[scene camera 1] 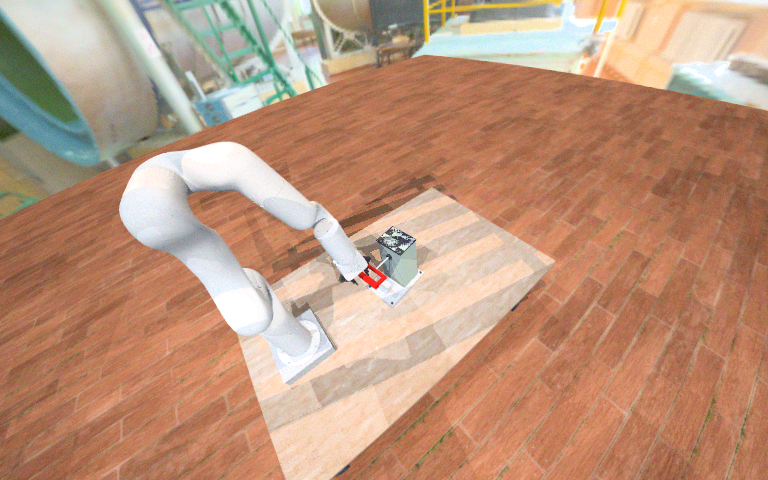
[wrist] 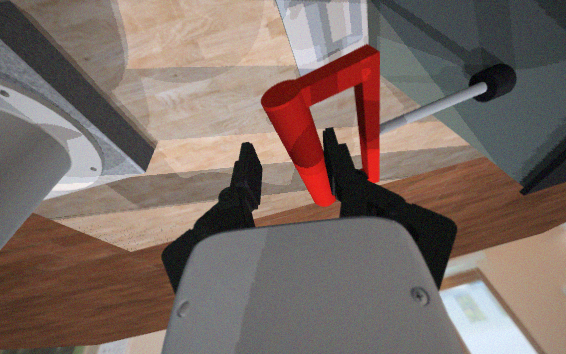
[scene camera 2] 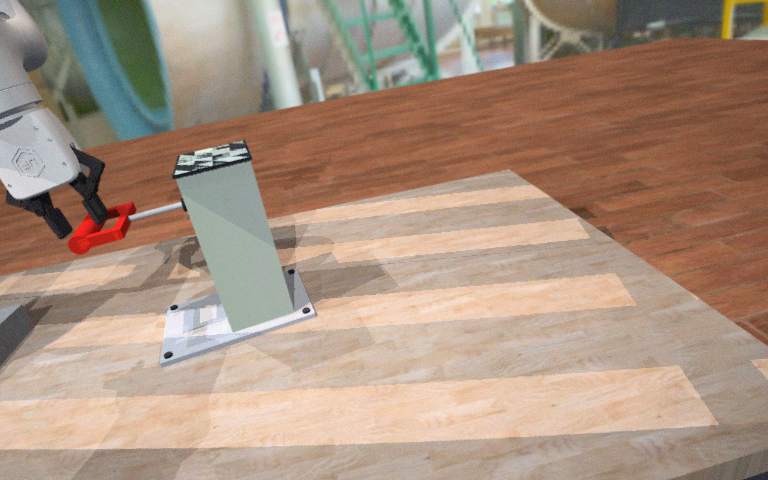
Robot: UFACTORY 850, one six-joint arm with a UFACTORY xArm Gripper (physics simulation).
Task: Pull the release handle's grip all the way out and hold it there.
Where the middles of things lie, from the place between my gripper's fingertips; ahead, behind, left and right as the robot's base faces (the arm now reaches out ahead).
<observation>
Right now my hand is 20 cm above the white base plate [scene camera 2: 198, 326], 16 cm short of it and 3 cm to the right of it.
</observation>
